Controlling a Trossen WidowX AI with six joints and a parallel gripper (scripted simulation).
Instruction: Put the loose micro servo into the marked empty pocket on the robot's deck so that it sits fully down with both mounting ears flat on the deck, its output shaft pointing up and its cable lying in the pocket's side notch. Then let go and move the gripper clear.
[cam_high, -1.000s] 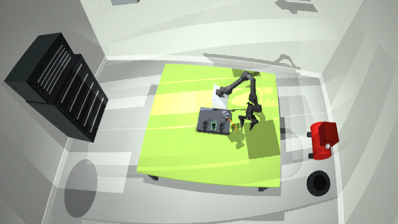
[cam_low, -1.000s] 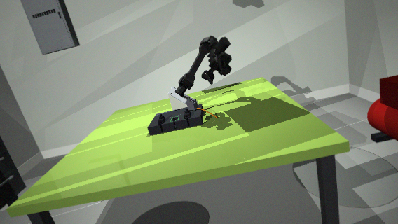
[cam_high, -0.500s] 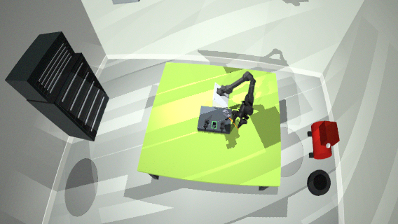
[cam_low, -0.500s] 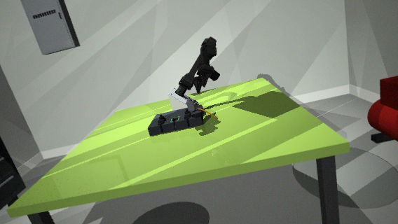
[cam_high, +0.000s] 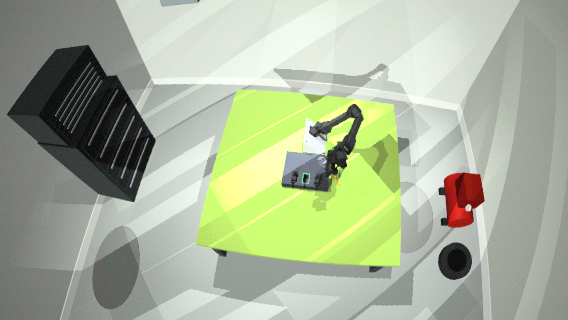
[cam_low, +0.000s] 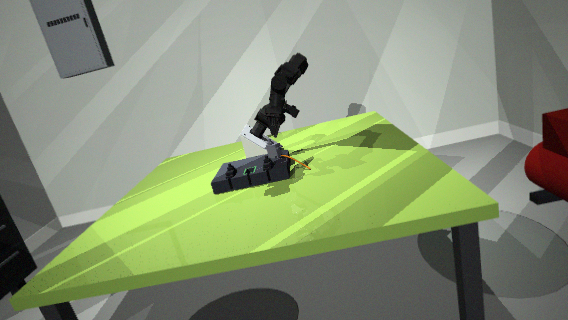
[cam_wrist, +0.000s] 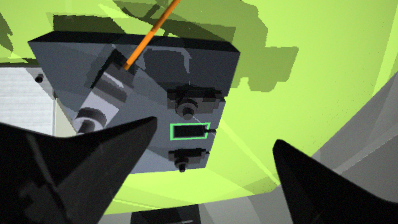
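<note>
Right now the dark robot deck is 110 mm behind my gripper tip, 120 mm to the right of it and 130 mm below it.
</note>
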